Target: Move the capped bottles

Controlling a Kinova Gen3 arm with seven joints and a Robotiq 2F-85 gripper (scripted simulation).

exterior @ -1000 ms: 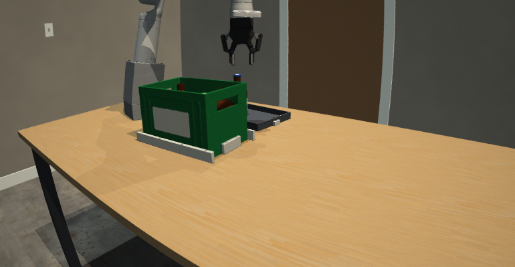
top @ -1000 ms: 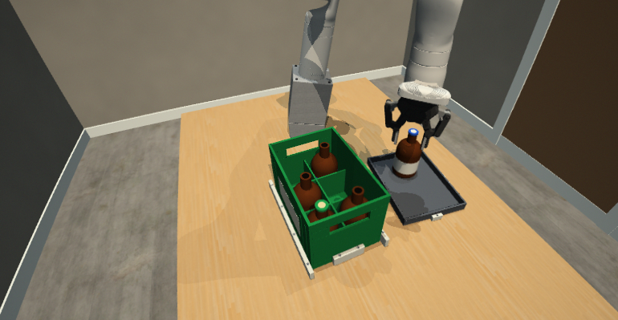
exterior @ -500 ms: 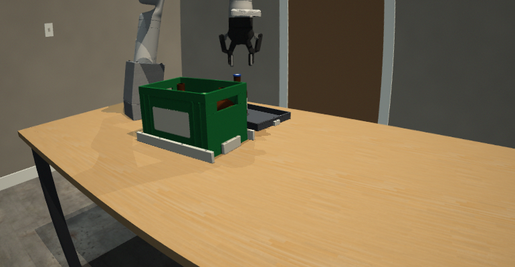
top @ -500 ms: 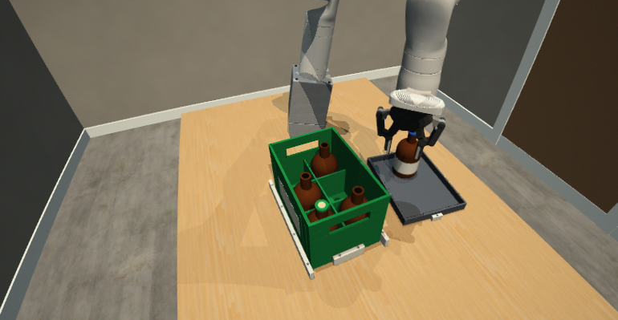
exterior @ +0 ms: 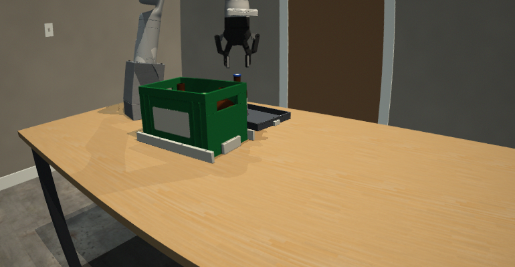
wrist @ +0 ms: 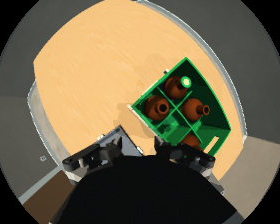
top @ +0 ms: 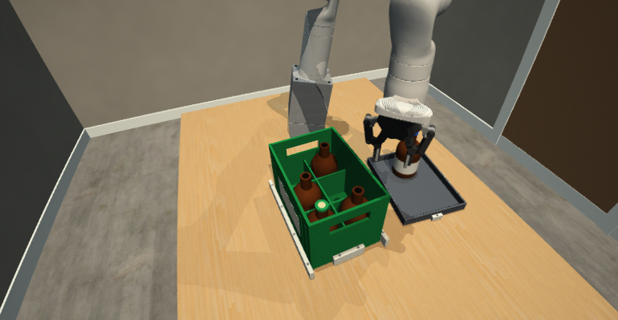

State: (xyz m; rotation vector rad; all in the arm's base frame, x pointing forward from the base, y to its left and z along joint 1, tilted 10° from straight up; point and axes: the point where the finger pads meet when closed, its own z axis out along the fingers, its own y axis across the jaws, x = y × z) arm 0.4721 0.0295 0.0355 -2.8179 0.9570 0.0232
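My gripper is now 7 cm past the green crate, 13 cm to the left of it and 14 cm above it. Round my hand: dark tray 9 cm behind, 16 cm to the left, 22 cm below.
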